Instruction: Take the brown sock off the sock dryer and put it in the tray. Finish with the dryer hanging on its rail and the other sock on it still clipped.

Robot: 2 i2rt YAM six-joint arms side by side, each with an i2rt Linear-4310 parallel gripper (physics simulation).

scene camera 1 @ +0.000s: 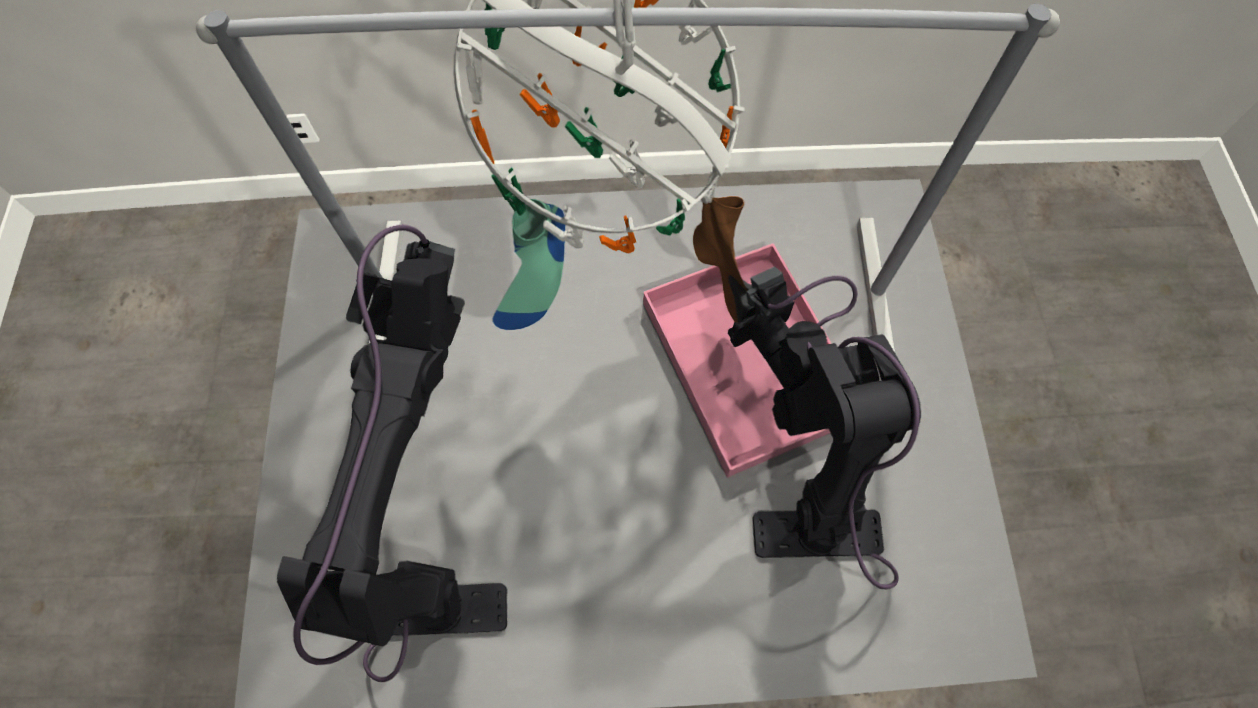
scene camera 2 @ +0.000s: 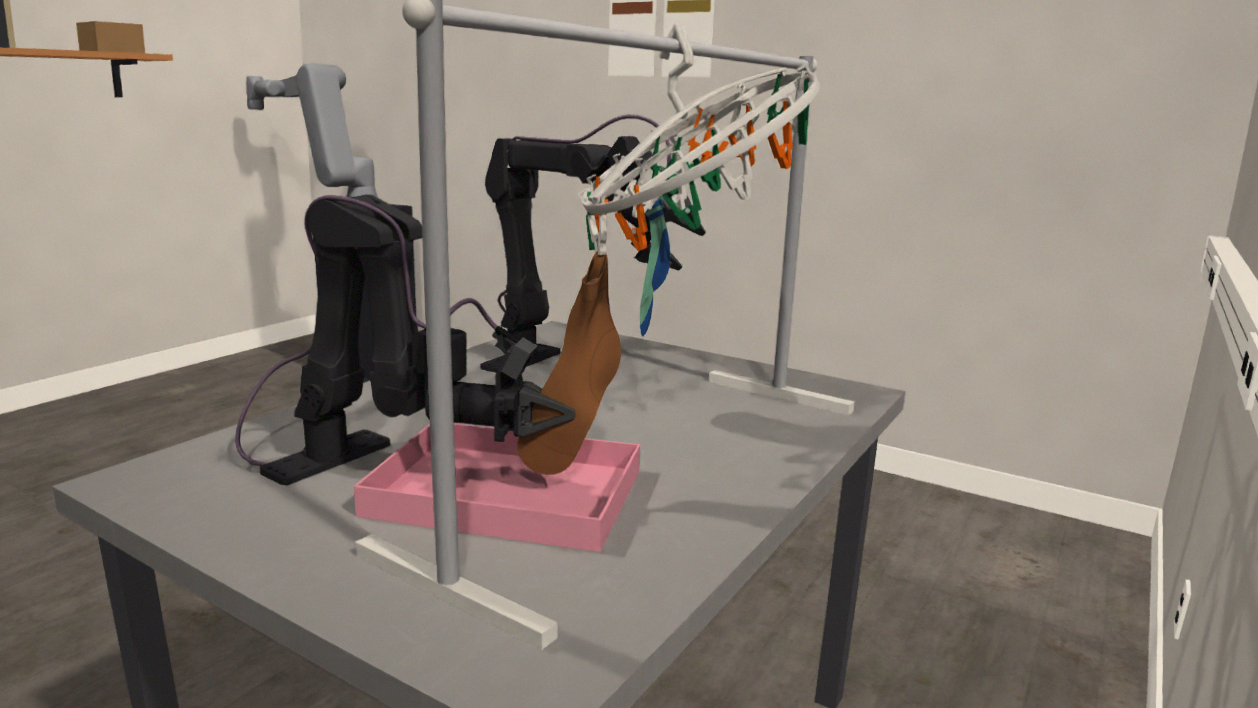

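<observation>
The brown sock (scene camera 1: 721,233) (scene camera 2: 594,339) hangs from a white clip at the low edge of the tilted sock dryer (scene camera 1: 572,42) (scene camera 2: 588,200). Its toe hangs low over the pink tray (scene camera 1: 686,384) (scene camera 2: 492,519). My right gripper (scene camera 1: 737,330) (scene camera 2: 570,413) is shut on the sock's lower part, and the sock slants toward it. The dryer's hook hangs on the grey rail (scene camera 1: 396,23) (scene camera 2: 545,30). The green and blue sock (scene camera 1: 537,277) (scene camera 2: 655,264) is still clipped to the dryer. My left gripper (scene camera 1: 403,325) (scene camera 2: 691,249) is open and empty, beside that sock, partly hidden behind the dryer in scene camera 2.
Grey posts (scene camera 1: 959,154) (scene camera 2: 435,290) hold up the rail at both ends and stand on white feet (scene camera 1: 869,264) (scene camera 2: 492,607) on the table. Several orange, green and white clips hang under the dryer. The right arm reaches over the tray's right side in scene camera 1.
</observation>
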